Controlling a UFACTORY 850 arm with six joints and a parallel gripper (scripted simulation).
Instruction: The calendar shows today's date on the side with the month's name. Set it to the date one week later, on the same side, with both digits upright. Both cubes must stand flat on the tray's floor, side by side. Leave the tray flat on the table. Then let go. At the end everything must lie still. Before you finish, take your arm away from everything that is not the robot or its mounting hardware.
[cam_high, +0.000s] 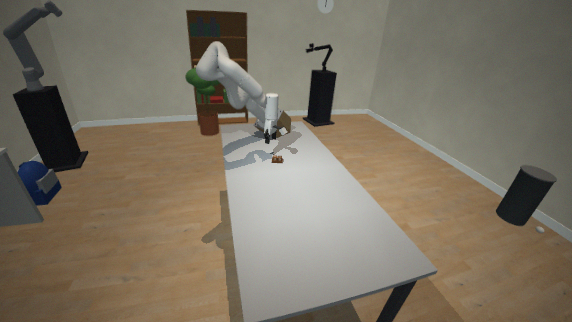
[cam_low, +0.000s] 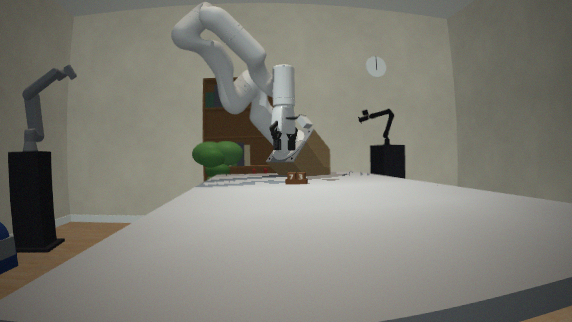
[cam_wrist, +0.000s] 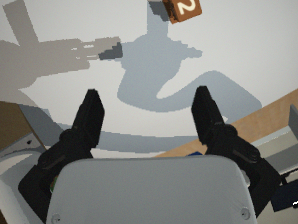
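Right now the brown cube is 80 mm ahead of my hand and 110 mm below it. The rest, counted from my hand: tray: 80 mm ahead, 20 mm to the left, 120 mm below.
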